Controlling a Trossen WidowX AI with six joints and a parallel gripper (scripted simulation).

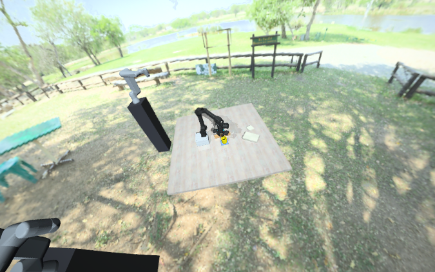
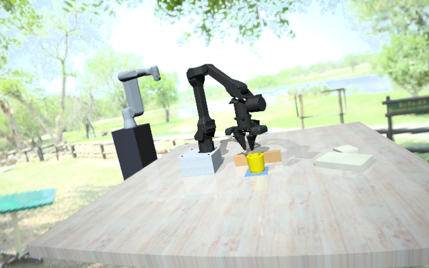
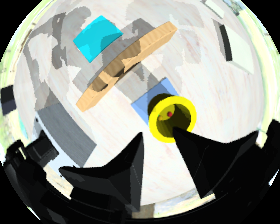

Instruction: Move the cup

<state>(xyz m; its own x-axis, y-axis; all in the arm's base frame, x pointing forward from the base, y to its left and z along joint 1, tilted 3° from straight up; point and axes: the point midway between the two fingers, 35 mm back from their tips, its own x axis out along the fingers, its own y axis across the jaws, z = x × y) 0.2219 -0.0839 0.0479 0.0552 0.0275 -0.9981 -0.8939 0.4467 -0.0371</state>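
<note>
Right now my gripper tip is 6 cm above the yellow cup, 2 cm short of it and 1 cm to the left of it. The rest, counted from my gripper tip: cyan pad: 21 cm to the left, 10 cm below; then low wooden bar: 10 cm to the left, 8 cm below, 1 cm ahead; then light blue pad: 10 cm below, 2 cm ahead, 1 cm to the right.
</note>
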